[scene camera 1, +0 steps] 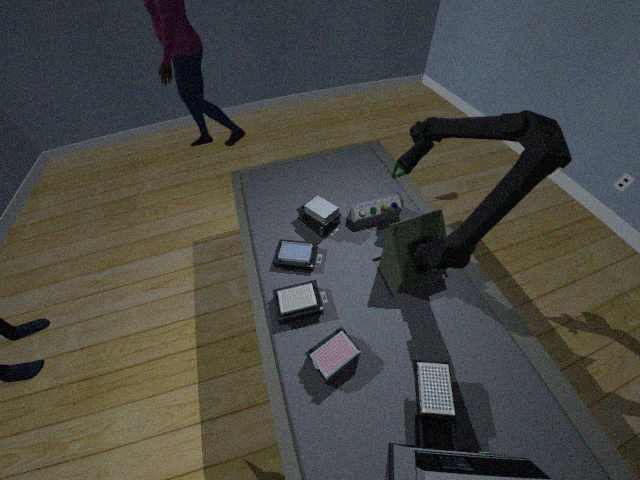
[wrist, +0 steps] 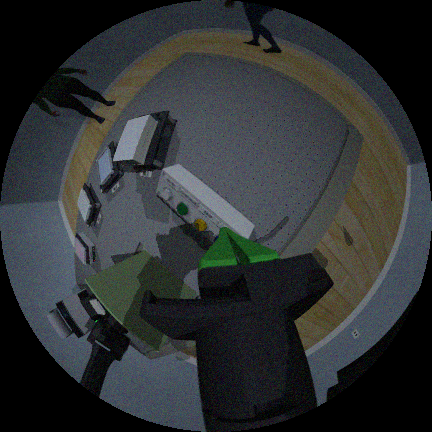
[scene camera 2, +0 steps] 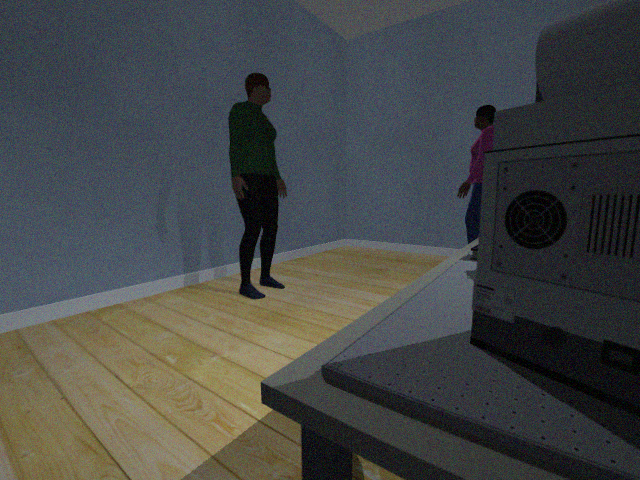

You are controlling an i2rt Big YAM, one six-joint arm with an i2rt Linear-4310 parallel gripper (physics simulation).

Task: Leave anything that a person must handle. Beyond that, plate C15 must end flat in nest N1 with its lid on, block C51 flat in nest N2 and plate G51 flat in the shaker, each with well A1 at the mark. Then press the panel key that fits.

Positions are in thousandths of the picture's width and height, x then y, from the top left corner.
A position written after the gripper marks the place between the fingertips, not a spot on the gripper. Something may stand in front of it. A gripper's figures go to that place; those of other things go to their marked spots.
Scene:
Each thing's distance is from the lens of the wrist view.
gripper (wrist: 515,536): 0.15 m
button box (wrist: 469,466): 0.26 m

